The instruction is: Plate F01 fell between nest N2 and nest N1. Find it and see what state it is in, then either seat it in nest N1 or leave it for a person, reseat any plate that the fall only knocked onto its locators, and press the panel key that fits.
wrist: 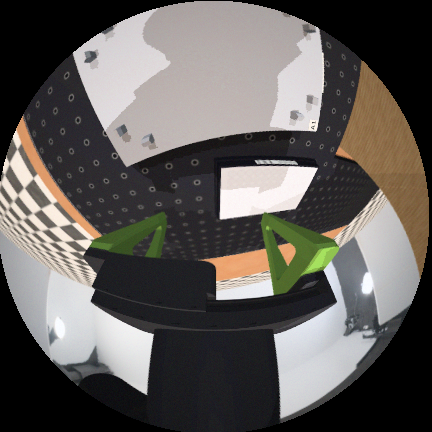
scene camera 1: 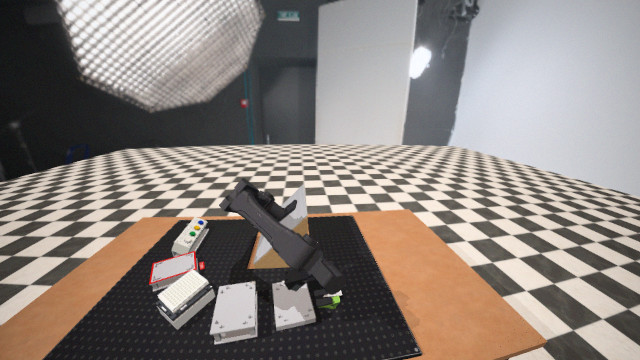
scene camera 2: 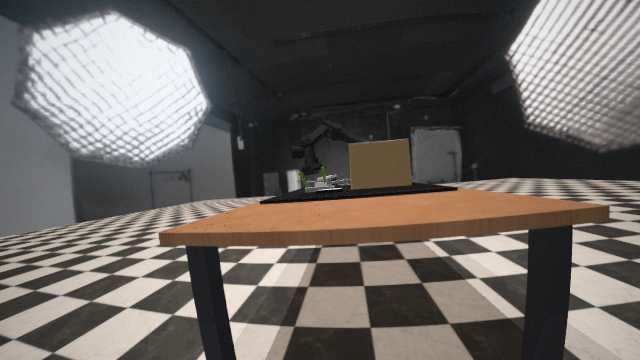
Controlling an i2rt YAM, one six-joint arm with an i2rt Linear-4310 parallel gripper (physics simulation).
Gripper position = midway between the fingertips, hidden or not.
The gripper [wrist: 213,217] is open, holding nothing. Also in view: a nest N2 [wrist: 181,81].
